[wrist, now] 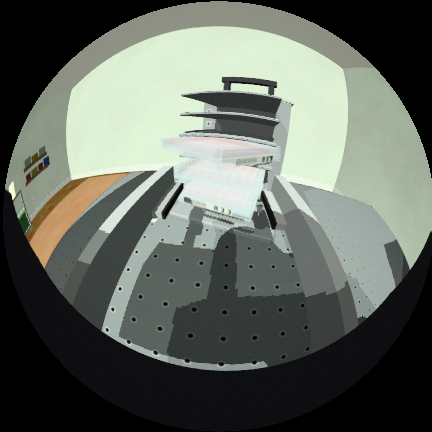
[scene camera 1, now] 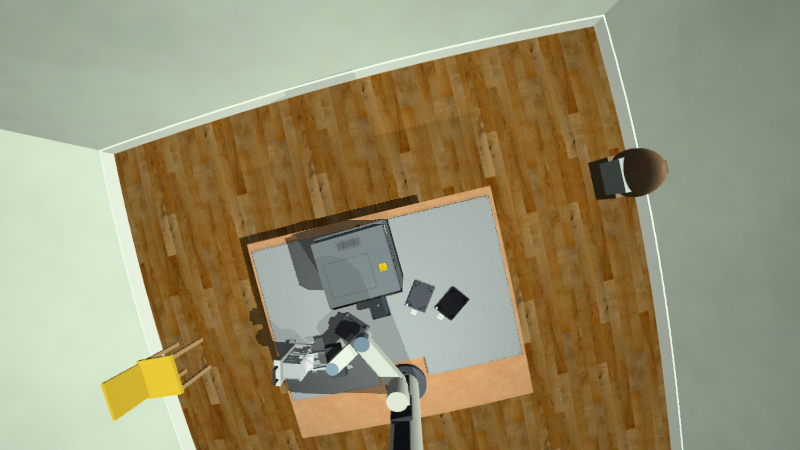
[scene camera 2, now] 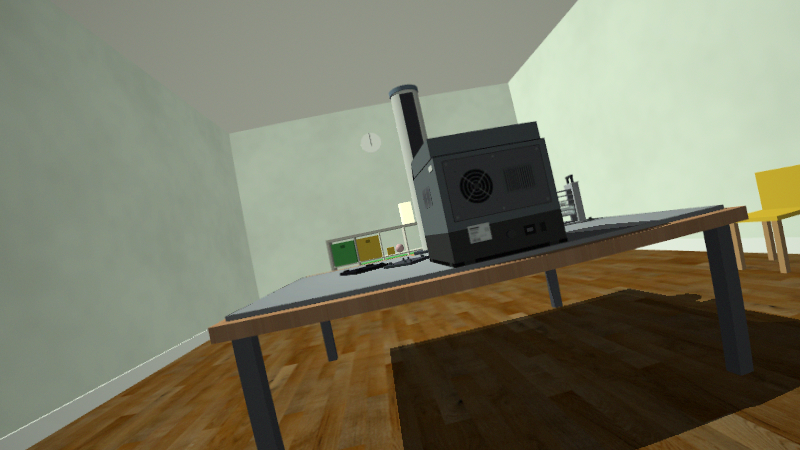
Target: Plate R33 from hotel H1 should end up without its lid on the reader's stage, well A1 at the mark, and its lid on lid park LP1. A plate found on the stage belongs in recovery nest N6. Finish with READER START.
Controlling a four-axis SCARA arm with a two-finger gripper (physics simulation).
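Places are measured from the arm's base along level axes (x back, y left, z down), in millimetres.
Pixels of known places: gripper, fingertip midpoint: point(wrist: 222, 178) point(scene camera 1: 311, 361).
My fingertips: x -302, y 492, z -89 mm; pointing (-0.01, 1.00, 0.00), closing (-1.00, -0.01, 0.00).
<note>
For each thing: its top centre in the pictures, then the offset to it from my fingertips. "*": a spot on its surface instead.
- Plate R33, middle of its top: point(wrist: 228, 172) dx -7, dy +64, dz +15 mm
- reader, middle of its top: point(scene camera 2: 467, 143) point(scene camera 1: 355, 268) dx -520, dy -462, dz -272 mm
- small dark platform, middle of its top: point(scene camera 1: 377, 302) dx -278, dy -472, dz -55 mm
- second plate, middle of its top: point(wrist: 212, 135) dx +16, dy +58, dz -31 mm
- grey pad, surface spot: point(scene camera 1: 420, 295) * dx -223, dy -702, dz +67 mm
- black pad, surface spot: point(scene camera 1: 452, 303) * dx -136, dy -872, dz +64 mm
- dark pad, surface spot: point(scene camera 1: 347, 327) * dx -150, dy -255, dz +17 mm
The hotel point(scene camera 1: 293, 368) point(scene camera 2: 579, 202) point(wrist: 285, 135) stands at the table's left side in the overhead view. Plate R33 point(wrist: 220, 196), clear with a pinkish top, sits low in it, its label facing the wrist camera. Another clear layer lies just above; I cannot tell whether it is a lid or a plate. My gripper point(wrist: 222, 178) is open, its fingers apart at the left and right of R33's front edge, holding nothing. The reader point(scene camera 1: 349, 268) point(scene camera 2: 497, 184) stands at the back of the table, with a small dark platform point(scene camera 1: 380, 307) at its front. No plate is discernible on that platform.
A second plate point(wrist: 215, 149) sits on a shelf above R33. A grey pad point(scene camera 1: 420, 295) and a black pad point(scene camera 1: 452, 303) lie right of the reader. Another dark pad point(scene camera 1: 347, 327) lies near the arm's elbow. The arm column point(scene camera 1: 397, 400) point(scene camera 2: 408, 134) stands at the table's front edge.
</note>
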